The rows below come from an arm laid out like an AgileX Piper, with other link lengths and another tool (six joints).
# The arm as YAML. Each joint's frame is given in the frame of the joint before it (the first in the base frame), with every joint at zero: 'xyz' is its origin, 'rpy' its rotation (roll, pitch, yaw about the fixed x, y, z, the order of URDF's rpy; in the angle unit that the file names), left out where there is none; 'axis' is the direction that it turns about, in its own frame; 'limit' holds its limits. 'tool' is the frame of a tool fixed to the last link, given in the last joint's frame.
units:
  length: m
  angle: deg
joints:
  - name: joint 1
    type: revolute
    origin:
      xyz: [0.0, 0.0, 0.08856]
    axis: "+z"
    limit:
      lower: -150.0
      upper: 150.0
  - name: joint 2
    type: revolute
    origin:
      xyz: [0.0, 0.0, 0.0]
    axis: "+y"
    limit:
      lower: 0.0
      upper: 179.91
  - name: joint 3
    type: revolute
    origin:
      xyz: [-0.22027, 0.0, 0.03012]
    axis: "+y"
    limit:
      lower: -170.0
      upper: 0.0
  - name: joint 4
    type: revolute
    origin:
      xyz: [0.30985, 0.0, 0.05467]
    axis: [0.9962, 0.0, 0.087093]
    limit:
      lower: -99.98
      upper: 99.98
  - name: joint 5
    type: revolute
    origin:
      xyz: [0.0, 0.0, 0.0]
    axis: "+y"
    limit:
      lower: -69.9
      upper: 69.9
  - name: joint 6
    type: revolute
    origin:
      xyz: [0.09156, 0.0, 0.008]
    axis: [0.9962, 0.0, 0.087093]
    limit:
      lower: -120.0
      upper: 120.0
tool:
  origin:
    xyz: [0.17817, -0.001, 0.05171]
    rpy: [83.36, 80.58, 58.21]
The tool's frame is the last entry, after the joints.
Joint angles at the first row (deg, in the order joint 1, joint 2, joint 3, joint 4, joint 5, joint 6):
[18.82 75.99 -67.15 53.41 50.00 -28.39]
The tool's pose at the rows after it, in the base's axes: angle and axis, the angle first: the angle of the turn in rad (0 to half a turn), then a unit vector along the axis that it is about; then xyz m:
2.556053 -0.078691 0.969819 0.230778 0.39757 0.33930 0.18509
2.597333 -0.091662 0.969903 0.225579 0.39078 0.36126 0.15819
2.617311 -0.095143 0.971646 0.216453 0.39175 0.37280 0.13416
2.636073 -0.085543 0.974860 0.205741 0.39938 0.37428 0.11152
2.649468 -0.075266 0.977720 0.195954 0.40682 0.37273 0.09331
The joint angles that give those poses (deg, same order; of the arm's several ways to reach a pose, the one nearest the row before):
[23.26 78.94 -67.15 54.22 47.18 -28.39]
[26.48 82.40 -67.15 54.34 45.21 -28.53]
[28.28 85.56 -67.15 54.56 42.94 -29.25]
[28.66 88.43 -67.15 54.85 40.96 -29.51]
[28.66 90.67 -67.15 55.03 39.37 -29.64]

